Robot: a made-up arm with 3 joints.
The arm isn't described. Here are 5 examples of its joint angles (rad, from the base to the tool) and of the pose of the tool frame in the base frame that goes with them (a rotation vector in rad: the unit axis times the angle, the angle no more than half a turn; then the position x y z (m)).
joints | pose
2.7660 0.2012 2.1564 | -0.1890 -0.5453 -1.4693 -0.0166 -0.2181 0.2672
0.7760 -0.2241 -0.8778 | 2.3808 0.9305 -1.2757 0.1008 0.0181 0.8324
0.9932 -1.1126 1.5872 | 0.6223 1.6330 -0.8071 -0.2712 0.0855 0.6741
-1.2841 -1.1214 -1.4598 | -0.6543 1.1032 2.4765 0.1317 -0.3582 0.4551
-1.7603 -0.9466 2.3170 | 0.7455 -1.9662 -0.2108 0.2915 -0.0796 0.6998
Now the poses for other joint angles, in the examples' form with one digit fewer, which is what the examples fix.
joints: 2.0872 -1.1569 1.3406
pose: 1.112 0.707 -0.212 -0.230 0.108 0.482
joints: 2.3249 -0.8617 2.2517
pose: 0.131 0.136 -0.676 -0.130 -0.077 0.258
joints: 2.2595 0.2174 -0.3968
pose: 1.710 0.077 0.005 -0.140 0.173 0.596
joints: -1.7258 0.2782 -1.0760
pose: 0.452 -1.084 2.413 0.025 0.106 0.360
